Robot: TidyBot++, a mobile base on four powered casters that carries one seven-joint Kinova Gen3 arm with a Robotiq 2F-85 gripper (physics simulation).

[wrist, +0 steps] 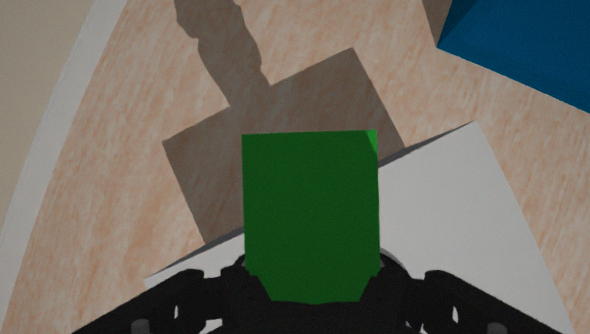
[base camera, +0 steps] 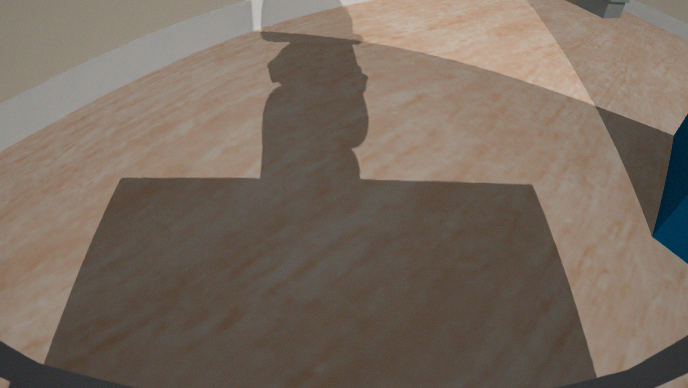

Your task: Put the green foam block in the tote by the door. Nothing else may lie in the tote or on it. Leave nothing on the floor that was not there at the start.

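Places are measured from the arm's base along level axes (x ahead, y left, z up), in millimetres.
Pixels of known places: gripper, fingertip midpoint: (wrist: pixel 311 262).
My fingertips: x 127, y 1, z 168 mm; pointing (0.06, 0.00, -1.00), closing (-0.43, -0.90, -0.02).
Behind a point stands the place of what it marks.
My gripper (wrist: pixel 311 262) @(y 1, x 127, z 168 mm) is shut on the green foam block (wrist: pixel 311 200) @(y -17, x 164, z 214 mm), which stands out between the black fingers in the wrist view. The block is held above the front edge of the robot's white base top (wrist: pixel 460 210). The fingertips are partly hidden by the block. The gripper and the block do not show in the base camera view. I cannot make out the tote by the door in either view.
A large blue object (base camera: pixel 675 225) @(y -512, x 348, z -354 mm) (wrist: pixel 525 50) @(y -666, x 236, z -320 mm) stands on the floor at the right. A wall with a pale baseboard (base camera: pixel 150 55) @(y 416, x 815, z -355 mm) (wrist: pixel 65 125) @(y 591, x 658, z -377 mm) runs along the left. Part of a grey object (base camera: pixel 612 10) @(y -1417, x 1759, z -350 mm) shows far off at the top right. The robot's shadow falls across the floor ahead.
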